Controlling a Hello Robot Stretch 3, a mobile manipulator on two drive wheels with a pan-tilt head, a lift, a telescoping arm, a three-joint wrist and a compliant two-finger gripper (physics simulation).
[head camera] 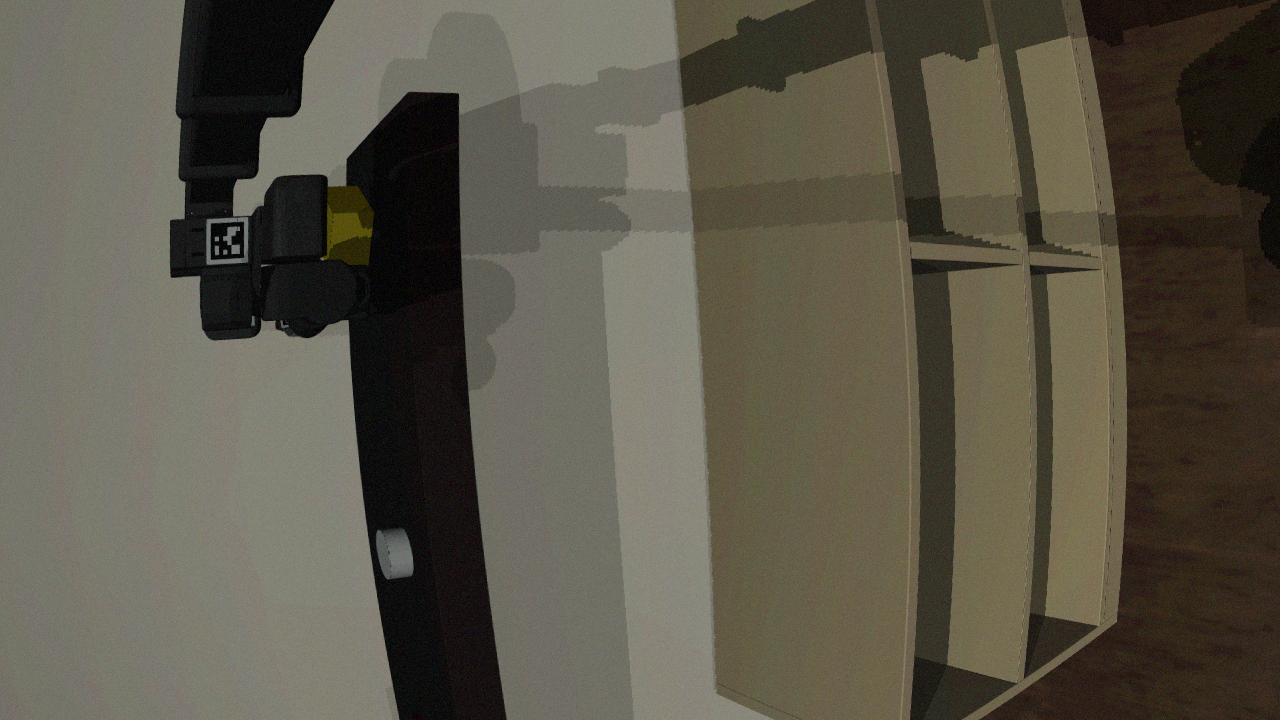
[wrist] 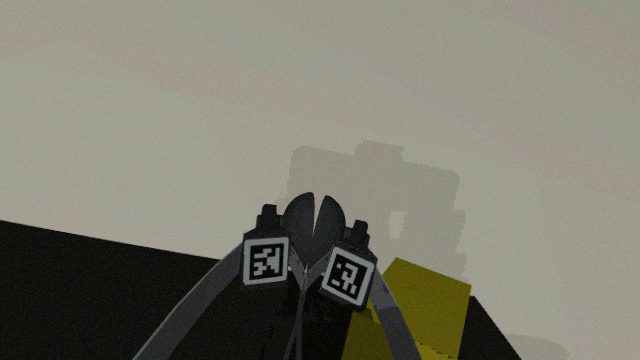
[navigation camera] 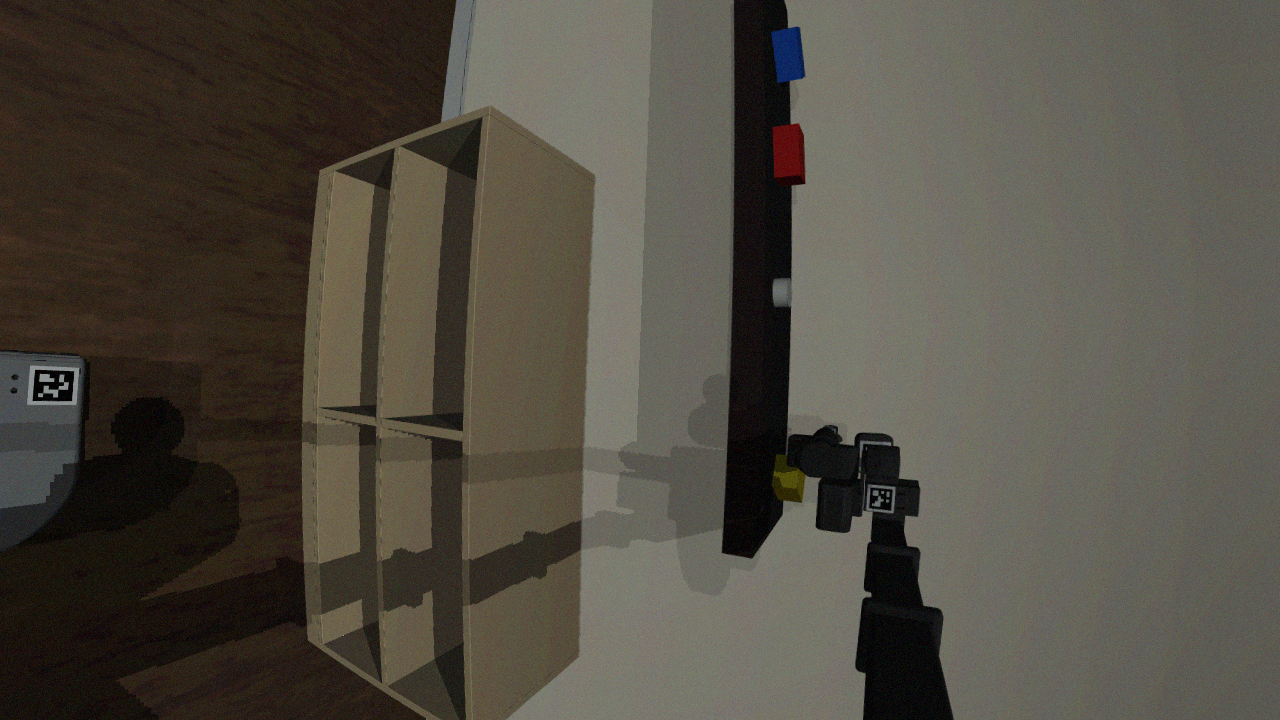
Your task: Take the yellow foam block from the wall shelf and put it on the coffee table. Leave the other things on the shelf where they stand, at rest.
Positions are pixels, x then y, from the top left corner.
Labels:
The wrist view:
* my gripper: 314, 219
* dark wall shelf: 70, 289

